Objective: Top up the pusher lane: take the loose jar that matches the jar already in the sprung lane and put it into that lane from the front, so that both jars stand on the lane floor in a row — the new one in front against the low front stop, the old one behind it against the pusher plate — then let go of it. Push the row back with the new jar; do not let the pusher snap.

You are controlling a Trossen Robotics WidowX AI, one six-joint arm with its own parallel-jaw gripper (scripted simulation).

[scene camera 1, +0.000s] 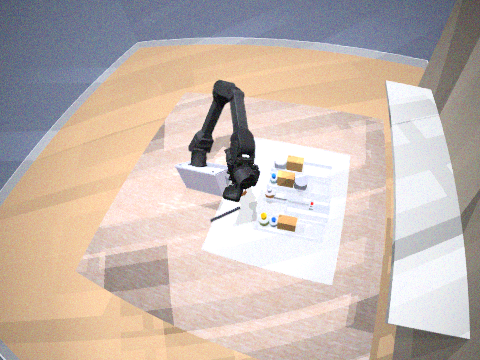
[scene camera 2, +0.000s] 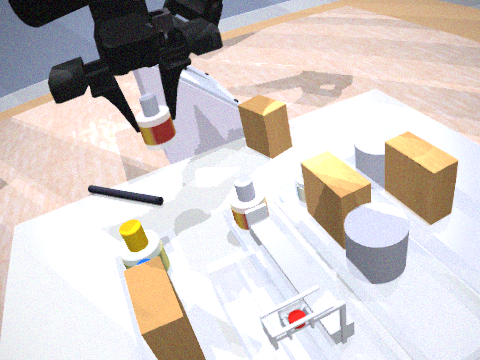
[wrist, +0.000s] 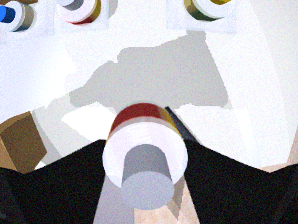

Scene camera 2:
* gripper: 155, 125
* jar: 155, 123, held by the gripper
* jar: 246, 196
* grey cylinder: 376, 234
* wooden block: 332, 188
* grey cylinder: 369, 146
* wooden block: 423, 177
